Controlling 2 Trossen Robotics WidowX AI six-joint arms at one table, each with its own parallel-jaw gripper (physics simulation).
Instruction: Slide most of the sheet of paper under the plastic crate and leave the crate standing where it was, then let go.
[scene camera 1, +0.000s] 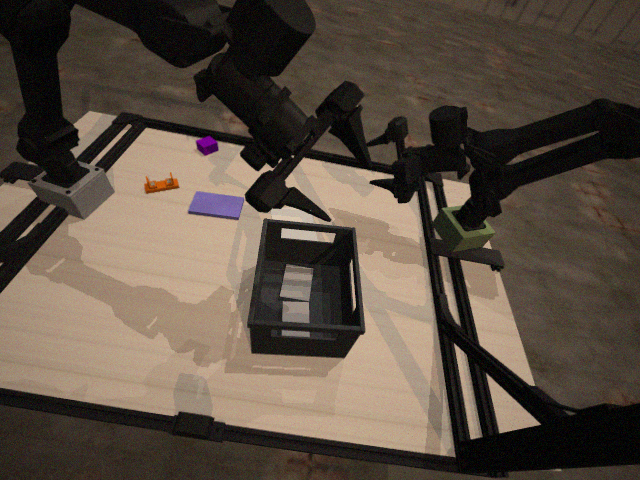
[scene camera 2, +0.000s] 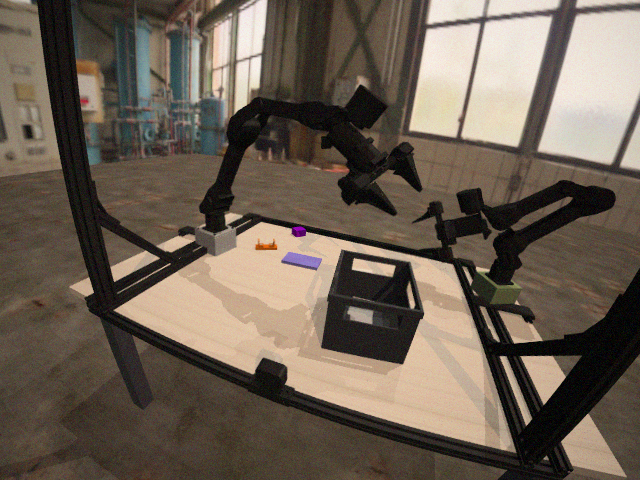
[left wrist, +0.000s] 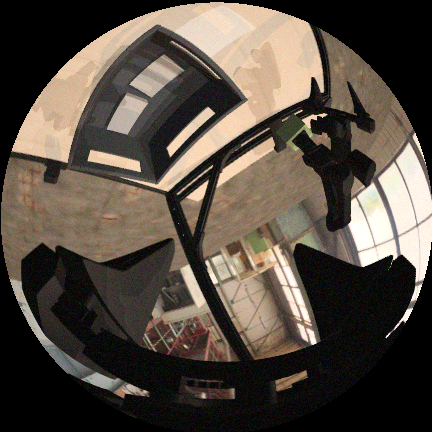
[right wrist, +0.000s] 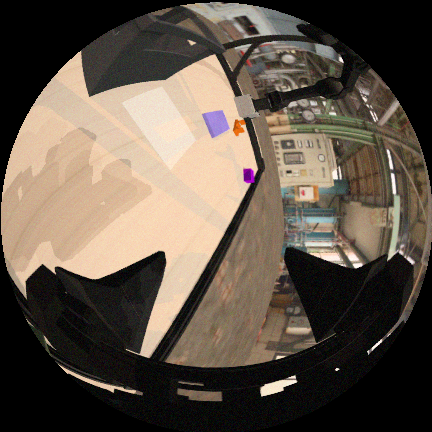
Labels:
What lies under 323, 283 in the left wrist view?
The left gripper.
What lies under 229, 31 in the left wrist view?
A sheet of paper.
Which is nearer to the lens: the dark plastic crate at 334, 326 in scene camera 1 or the sheet of paper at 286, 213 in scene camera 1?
The dark plastic crate.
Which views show the dark plastic crate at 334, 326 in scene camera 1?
Scene camera 1, scene camera 2, the left wrist view and the right wrist view: all of them.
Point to the right gripper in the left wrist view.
At 329, 77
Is the right gripper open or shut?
Open.

